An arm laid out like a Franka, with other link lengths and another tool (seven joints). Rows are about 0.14 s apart.
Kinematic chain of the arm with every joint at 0, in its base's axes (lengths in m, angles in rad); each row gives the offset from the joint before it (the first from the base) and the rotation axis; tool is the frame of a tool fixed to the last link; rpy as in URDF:
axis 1: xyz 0 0 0.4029 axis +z
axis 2: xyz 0 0 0 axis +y
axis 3: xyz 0 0 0.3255 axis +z
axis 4: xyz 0.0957 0 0 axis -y
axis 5: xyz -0.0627 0 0.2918 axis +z
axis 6: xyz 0 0 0 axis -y
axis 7: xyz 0.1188 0 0 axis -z
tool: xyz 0.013 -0.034 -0.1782 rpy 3.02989 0 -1.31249
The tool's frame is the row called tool.
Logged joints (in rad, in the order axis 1, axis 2, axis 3, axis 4, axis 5, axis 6, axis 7), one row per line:
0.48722, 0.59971, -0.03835, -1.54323, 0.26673, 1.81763, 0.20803
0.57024, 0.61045, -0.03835, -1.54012, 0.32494, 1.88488, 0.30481
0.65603, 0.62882, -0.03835, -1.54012, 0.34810, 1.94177, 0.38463
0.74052, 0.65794, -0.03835, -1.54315, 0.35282, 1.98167, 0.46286
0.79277, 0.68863, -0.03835, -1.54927, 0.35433, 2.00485, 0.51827
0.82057, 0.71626, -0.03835, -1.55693, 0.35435, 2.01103, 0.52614
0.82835, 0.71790, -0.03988, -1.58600, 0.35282, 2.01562, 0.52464
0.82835, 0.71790, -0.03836, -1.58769, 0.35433, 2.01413, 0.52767
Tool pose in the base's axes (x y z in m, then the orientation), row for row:
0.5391, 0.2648, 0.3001, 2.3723, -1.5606, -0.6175
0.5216, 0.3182, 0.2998, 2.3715, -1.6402, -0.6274
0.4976, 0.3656, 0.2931, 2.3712, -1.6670, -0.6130
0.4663, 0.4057, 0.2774, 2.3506, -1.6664, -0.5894
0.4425, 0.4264, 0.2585, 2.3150, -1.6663, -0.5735
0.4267, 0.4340, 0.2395, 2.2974, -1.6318, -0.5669
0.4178, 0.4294, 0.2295, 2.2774, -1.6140, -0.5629
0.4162, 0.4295, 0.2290, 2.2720, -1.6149, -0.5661
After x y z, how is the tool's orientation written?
As a rotation vector, in radians.
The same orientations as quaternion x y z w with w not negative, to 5 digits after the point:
0.81070, -0.53331, -0.21102, 0.11755
0.80000, -0.55330, -0.21165, 0.09519
0.79717, -0.56042, -0.20608, 0.08936
0.79523, -0.56376, -0.19940, 0.10012
0.79034, -0.56887, -0.19579, 0.11583
0.79214, -0.56264, -0.19547, 0.13320
0.79115, -0.56069, -0.19555, 0.14650
0.78997, -0.56150, -0.19683, 0.14807

